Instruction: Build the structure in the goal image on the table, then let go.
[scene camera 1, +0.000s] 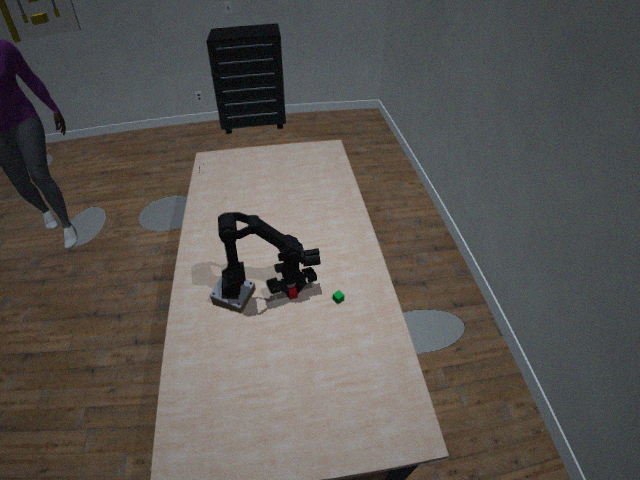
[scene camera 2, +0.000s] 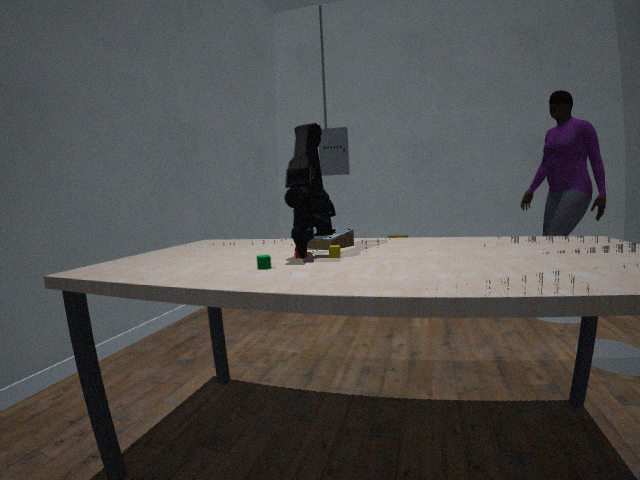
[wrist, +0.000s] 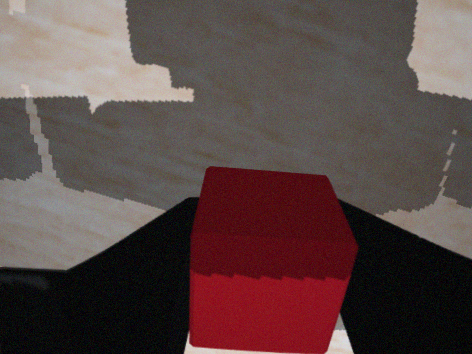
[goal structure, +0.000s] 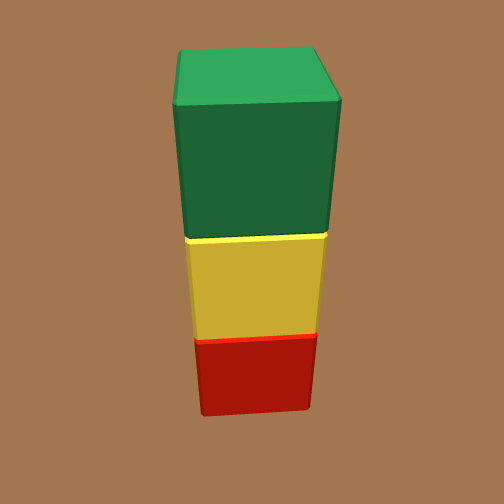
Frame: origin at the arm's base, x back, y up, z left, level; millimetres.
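Where they show: gripper, fingertip midpoint: (scene camera 1: 292, 295) (scene camera 2: 302, 257) (wrist: 261, 212); arm's base, origin of the base link: (scene camera 1: 230, 291) (scene camera 2: 325, 233).
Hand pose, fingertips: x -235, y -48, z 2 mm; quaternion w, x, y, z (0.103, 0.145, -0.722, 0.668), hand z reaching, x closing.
Observation:
Each offset is from my fingertips to the top centre of the thing. Level surfaces: height alone.
My gripper (scene camera 1: 293, 290) (scene camera 2: 301, 254) (wrist: 261, 212) is shut on a red cube, low over the table near the arm's base. The red cube @[dx -2, dy +33, dz -3 mm] (scene camera 1: 293, 293) (scene camera 2: 297, 253) (wrist: 270, 300) sits between the two black fingers; whether it touches the table I cannot tell. A green cube @[dx -177, dy +32, dz -38 mm] (scene camera 1: 338, 297) (scene camera 2: 263, 261) lies on the table, apart from the gripper, farther from the arm's base. A yellow cube @[dx +14, dy +32, dz +97 mm] (scene camera 2: 334, 251) stands on the table to the right of the gripper in scene camera 2; it does not show in scene camera 1, where the arm may hide it.
The arm's grey base plate (scene camera 1: 232, 295) (scene camera 2: 336, 239) stands on the long wooden table @[dy -1 mm] (scene camera 1: 289, 392) (scene camera 2: 413, 273). A dark drawer cabinet (scene camera 1: 246, 34) stands beyond the table's far end. A person in a purple top (scene camera 1: 15, 98) (scene camera 2: 568, 155) is beside the table.

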